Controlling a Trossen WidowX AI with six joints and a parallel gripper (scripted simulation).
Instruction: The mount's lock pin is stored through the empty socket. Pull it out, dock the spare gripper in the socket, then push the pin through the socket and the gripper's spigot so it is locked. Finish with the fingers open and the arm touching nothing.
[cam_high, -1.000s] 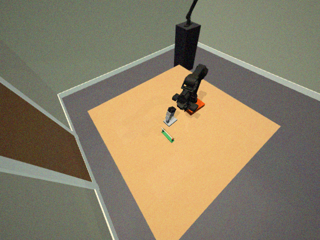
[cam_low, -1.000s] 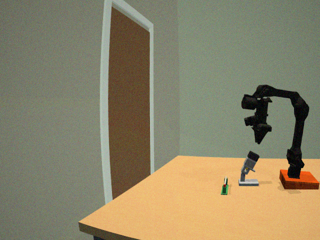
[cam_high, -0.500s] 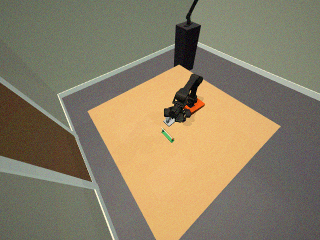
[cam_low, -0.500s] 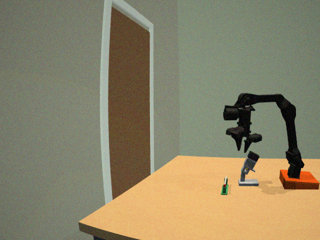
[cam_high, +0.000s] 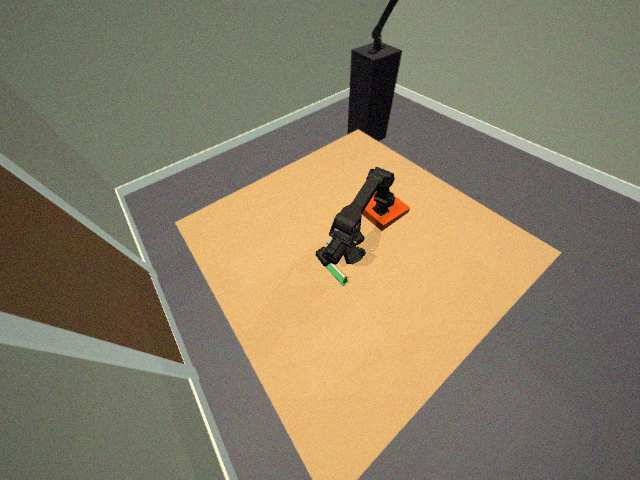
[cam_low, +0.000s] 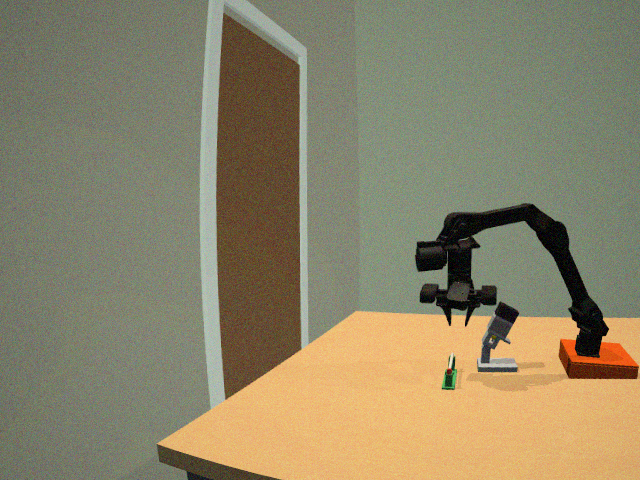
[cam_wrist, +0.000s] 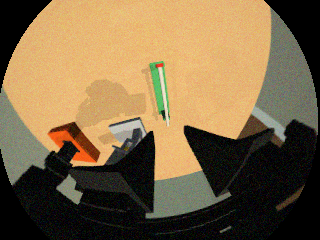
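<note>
The green bracket is 120 mm below my gripper tip, 10 mm to the left of it and 10 mm ahead of it. Also, from my gripper tip: spare gripper 110 mm to the right, 100 mm behind, 20 mm below; then grey mount 110 mm to the right, 90 mm below, 90 mm behind.
</note>
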